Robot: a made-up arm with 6 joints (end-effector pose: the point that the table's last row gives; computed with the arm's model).
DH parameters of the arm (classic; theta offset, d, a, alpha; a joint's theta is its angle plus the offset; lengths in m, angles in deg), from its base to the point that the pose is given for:
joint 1: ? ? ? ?
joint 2: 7.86 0 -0.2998 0
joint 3: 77.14 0 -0.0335 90
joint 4: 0 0.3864 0 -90
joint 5: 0 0 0.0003 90
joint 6: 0 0.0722 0 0
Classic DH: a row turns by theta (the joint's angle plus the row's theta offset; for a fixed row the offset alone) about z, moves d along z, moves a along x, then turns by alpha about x.
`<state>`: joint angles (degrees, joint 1 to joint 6).
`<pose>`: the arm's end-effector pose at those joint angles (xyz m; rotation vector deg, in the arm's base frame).
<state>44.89 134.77 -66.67 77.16 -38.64 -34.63</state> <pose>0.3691 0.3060 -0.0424 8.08 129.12 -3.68</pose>
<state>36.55 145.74 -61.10 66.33 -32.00 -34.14</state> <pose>0.3397 0.2085 -0.1474 -2.01 143.78 -14.62</pose>
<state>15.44 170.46 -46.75 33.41 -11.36 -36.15</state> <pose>0.1173 0.0244 -0.2629 27.65 -158.80 11.61</pose>
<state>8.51 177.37 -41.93 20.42 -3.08 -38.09</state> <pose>0.0291 0.0031 -0.2492 32.74 -138.65 -2.55</pose>
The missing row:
joint 1: 0 0.151 0 -90
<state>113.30 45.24 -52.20 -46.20 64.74 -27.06</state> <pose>-0.0477 0.2302 0.4656 -116.76 35.33 -11.71</pose>
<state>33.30 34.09 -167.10 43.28 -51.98 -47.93</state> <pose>-0.4746 -0.3583 0.5842 61.85 -69.56 37.84</pose>
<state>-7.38 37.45 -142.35 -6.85 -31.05 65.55</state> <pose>-0.4254 0.0595 0.7619 -31.74 -41.76 47.17</pose>
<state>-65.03 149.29 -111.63 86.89 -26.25 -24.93</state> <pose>0.2564 -0.6254 0.0535 113.31 39.46 -29.69</pose>
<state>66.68 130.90 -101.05 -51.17 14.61 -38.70</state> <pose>0.2700 0.5899 0.1768 -120.87 32.84 -24.98</pose>
